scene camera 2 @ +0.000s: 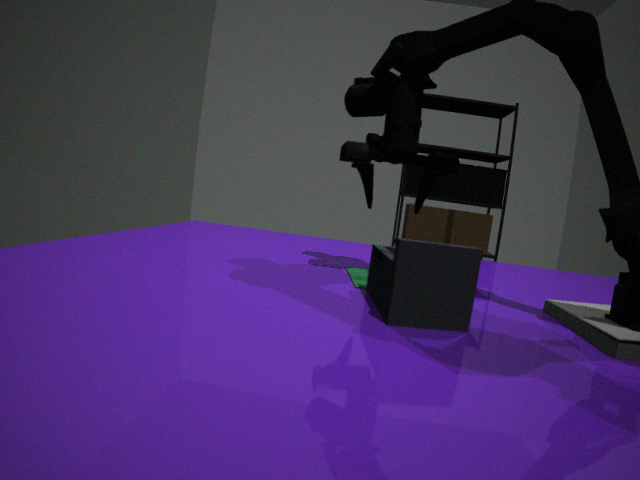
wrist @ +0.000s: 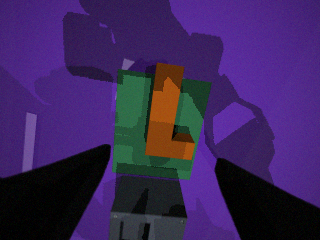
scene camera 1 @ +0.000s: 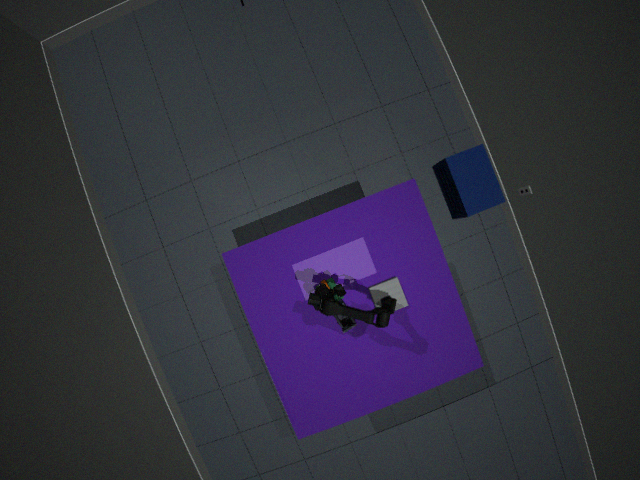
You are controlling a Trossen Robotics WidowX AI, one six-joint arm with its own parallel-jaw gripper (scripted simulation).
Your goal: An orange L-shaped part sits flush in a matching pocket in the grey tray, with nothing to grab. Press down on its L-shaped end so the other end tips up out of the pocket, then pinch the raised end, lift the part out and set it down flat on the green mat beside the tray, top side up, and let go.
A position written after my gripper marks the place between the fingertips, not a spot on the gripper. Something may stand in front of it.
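Note:
My gripper (scene camera 2: 392, 211) holds nothing, and it is open. The wrist view shows me the gripper (wrist: 164, 157) as well, and there I can also see a green mat (wrist: 134, 89) and an orange L-shaped part (wrist: 161, 140).

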